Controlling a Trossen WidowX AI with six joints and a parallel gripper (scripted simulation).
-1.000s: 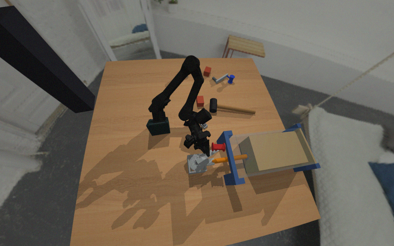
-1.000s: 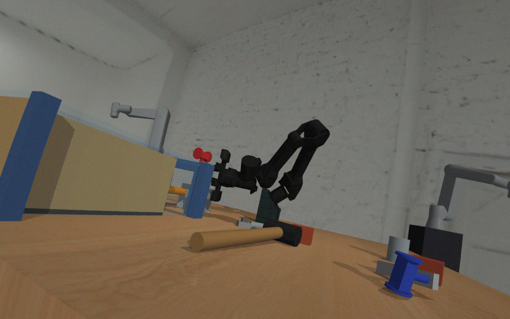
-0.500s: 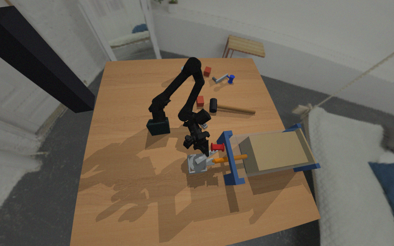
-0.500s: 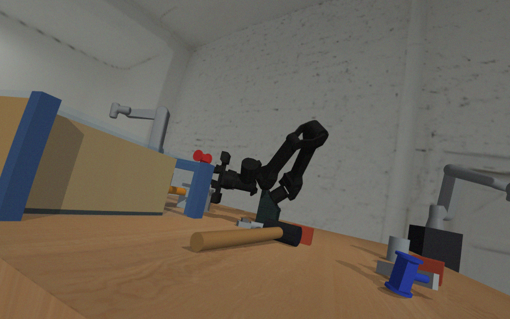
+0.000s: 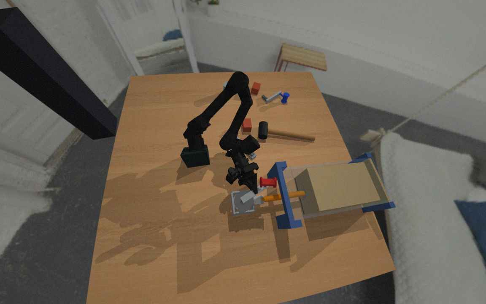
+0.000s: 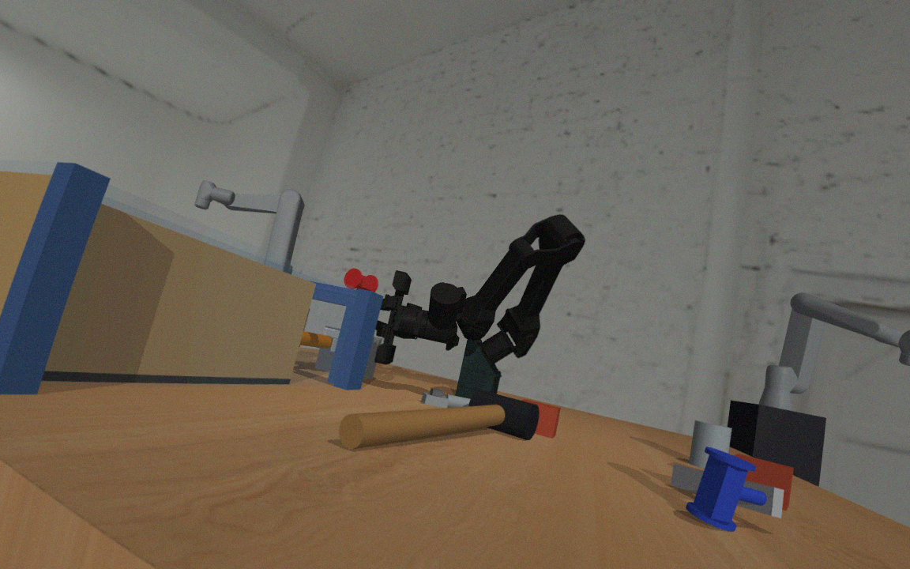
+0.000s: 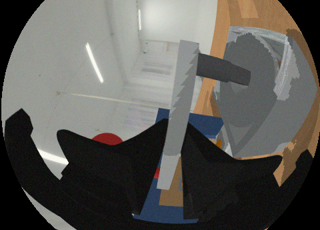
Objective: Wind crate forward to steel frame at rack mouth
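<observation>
Right now my gripper tip is 10 mm short of the red-knobbed winch handle, 10 mm to the right of it and 10 mm below it. Also, from my gripper tip: winch 70 mm behind, 20 mm to the right, 100 mm below; then red knob 40 mm ahead, 20 mm to the left, 40 mm above; then blue steel frame 110 mm ahead, 20 mm to the right, 30 mm below.
</observation>
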